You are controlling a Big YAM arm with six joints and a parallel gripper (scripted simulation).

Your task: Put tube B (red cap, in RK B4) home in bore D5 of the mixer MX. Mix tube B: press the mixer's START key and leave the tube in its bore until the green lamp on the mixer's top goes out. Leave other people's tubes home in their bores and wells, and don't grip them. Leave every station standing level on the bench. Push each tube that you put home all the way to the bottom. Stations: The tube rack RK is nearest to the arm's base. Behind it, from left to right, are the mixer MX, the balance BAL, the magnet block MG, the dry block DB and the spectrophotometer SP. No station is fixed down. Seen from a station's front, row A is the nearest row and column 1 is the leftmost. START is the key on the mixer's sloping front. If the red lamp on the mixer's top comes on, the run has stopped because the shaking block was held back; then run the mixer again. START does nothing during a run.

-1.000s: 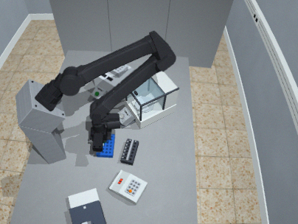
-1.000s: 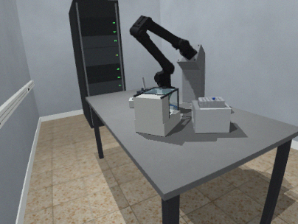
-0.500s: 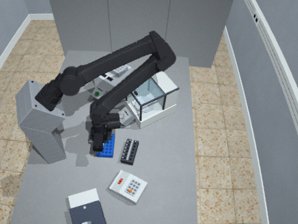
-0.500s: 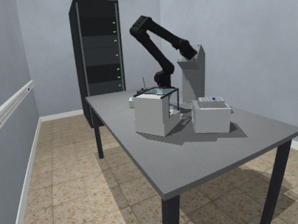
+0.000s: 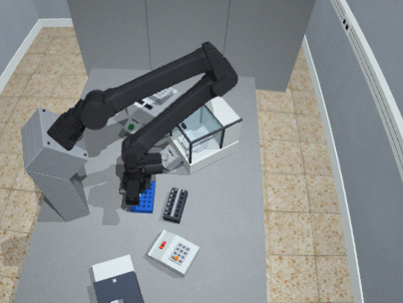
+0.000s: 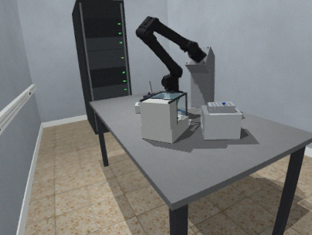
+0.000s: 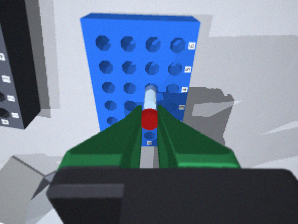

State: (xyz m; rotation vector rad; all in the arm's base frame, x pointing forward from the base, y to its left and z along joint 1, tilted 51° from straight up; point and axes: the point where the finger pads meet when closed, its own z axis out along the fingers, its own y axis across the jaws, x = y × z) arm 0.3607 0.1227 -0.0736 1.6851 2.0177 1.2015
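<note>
The yellow-capped tube is 1 cm behind my hand, 2 cm to the left of it and 4 cm below it. The rest, counted from my hand: black magnet block (14 cm ahead, 3 cm to the left, 5 cm below); blue tube rack RK (1 cm to the left, 6 cm below); dry block (21 cm ahead, 15 cm to the right, 4 cm below).
</note>
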